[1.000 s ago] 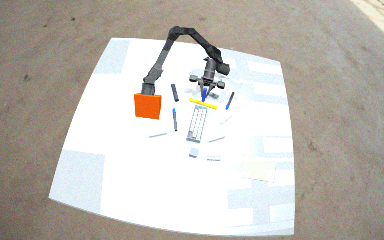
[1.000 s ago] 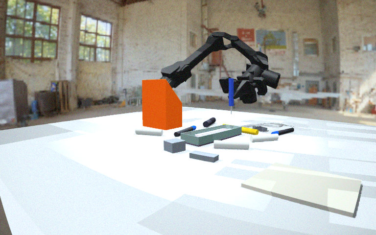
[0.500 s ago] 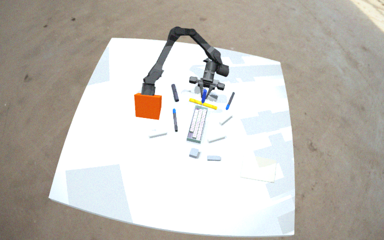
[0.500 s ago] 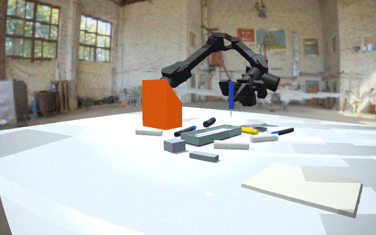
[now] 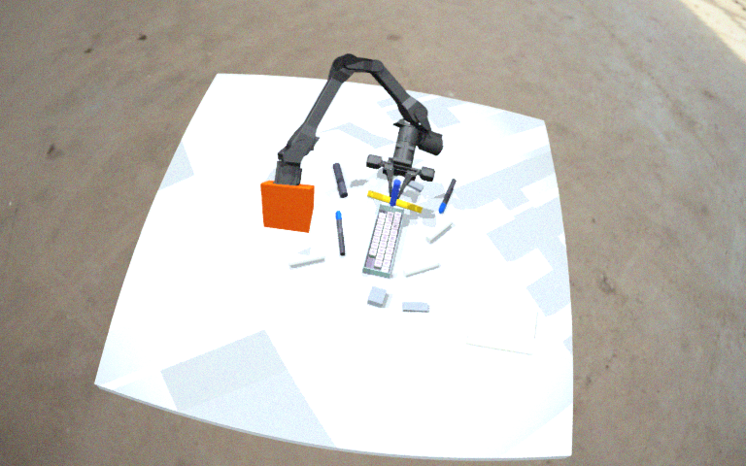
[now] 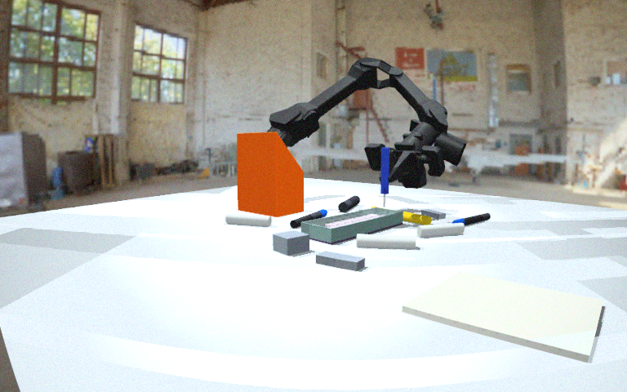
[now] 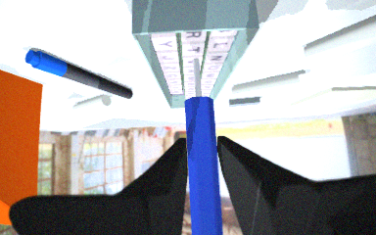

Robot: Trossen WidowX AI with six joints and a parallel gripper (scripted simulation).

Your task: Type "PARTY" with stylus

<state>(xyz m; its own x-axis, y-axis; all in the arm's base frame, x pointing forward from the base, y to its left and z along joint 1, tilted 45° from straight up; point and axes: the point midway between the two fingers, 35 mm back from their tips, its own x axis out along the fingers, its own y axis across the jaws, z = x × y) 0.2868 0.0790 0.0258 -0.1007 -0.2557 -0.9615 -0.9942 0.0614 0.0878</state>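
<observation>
Now: the yellow marker 8 cm below my gripper tip, 5 cm to the left of it and 1 cm ahead of it. The rest, counted from my gripper tip: dark marker 15 cm behind, 11 cm to the left, 8 cm below; blue stylus 1 cm below; pale flat pad 34 cm ahead, 31 cm to the right, 8 cm below.
</observation>
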